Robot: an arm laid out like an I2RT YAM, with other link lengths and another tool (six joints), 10 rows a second.
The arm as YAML. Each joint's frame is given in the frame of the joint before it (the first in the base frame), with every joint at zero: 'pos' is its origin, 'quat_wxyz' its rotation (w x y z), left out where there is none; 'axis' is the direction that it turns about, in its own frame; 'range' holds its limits. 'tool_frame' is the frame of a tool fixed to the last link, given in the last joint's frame.
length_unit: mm
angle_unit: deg
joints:
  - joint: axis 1
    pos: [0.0, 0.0, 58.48]
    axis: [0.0, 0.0, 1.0]
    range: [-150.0, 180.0]
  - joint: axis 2
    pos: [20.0, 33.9, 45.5]
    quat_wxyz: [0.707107, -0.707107, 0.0, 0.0]
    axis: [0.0, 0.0, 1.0]
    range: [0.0, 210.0]
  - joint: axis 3
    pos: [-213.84, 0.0, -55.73]
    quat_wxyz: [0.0, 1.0, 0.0, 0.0]
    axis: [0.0, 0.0, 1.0]
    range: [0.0, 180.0]
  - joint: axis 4
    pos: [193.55, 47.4, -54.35]
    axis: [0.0, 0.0, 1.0]
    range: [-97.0, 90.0]
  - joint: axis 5
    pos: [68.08, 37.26, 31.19]
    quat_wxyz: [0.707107, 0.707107, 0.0, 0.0]
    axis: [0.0, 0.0, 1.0]
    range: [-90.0, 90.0]
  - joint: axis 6
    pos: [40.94, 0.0, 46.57]
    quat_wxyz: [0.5, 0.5, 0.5, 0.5]
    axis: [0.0, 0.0, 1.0]
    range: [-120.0, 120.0]
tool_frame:
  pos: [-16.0, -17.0, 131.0]
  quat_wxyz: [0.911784, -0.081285, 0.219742, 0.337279]
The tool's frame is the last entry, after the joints.
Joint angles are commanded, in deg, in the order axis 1, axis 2, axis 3, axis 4, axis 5, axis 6. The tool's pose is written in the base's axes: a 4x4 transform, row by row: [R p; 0 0 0 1], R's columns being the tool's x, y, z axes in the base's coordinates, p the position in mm. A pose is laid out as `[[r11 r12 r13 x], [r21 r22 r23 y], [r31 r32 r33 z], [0 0 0 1]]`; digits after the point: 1 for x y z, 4 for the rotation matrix.
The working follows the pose.
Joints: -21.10, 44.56, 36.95, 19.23, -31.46, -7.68
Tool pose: [[-0.2228 0.0654 0.9727 286.3], [-0.8521 0.4716 -0.2270 3.7], [-0.4736 -0.8794 -0.0494 322.0], [0 0 0 1]]
Where each joint sits with the arm in this pose, in the base's axes (m; each line is computed from the numbers above, not from the rounded line before):
axis 1: 0.0000 0.0000 0.0585
axis 2: 0.0309 0.0244 0.1040
axis 3: -0.1313 0.0273 0.2540
axis 4: 0.0731 0.0067 0.2754
axis 5: 0.1170 -0.0437 0.3256
axis 6: 0.1654 -0.0395 0.2870
the tool: 0.2863 0.0037 0.3220

